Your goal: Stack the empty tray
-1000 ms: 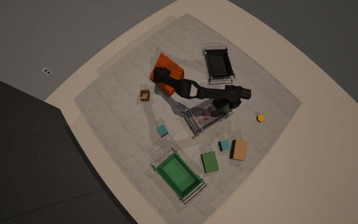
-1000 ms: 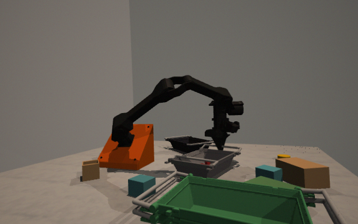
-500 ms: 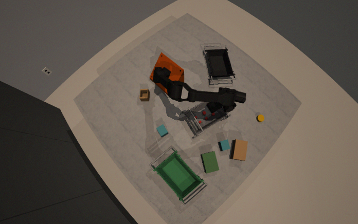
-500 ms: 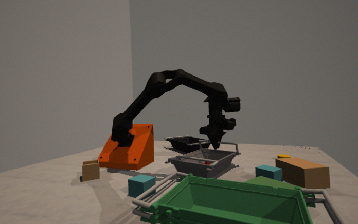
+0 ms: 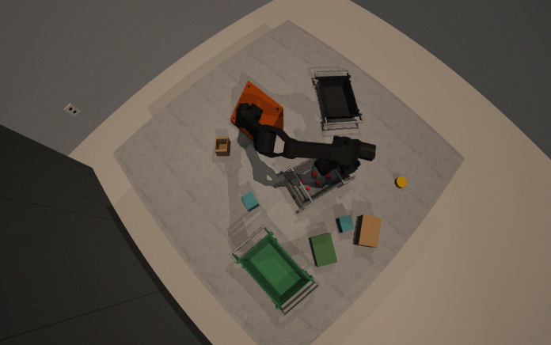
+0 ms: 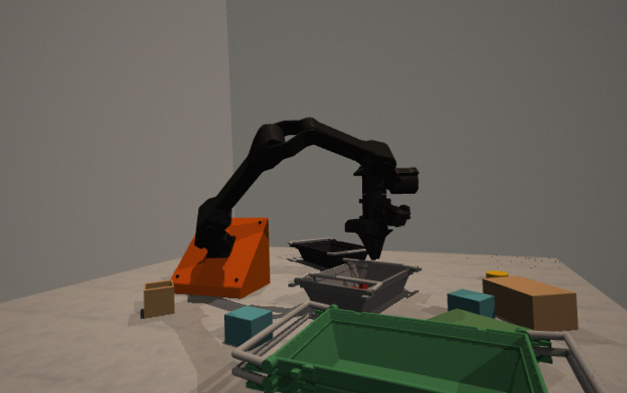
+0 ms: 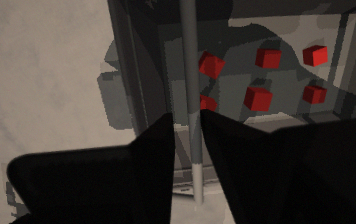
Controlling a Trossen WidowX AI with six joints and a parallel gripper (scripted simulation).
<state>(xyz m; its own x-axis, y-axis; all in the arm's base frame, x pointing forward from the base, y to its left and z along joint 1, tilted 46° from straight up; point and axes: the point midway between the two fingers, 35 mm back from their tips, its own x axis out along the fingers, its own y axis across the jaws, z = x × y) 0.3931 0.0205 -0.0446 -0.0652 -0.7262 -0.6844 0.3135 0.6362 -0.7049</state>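
Now: the dark tray 30 cm to the left of my gripper tip, 19 cm behind it and 3 cm below it. Round my gripper tip: green block 28 cm to the right, 19 cm ahead, 5 cm below; then yellow disc 28 cm ahead, 17 cm to the left, 7 cm below; then tan block 28 cm ahead, 11 cm to the right, 4 cm below.
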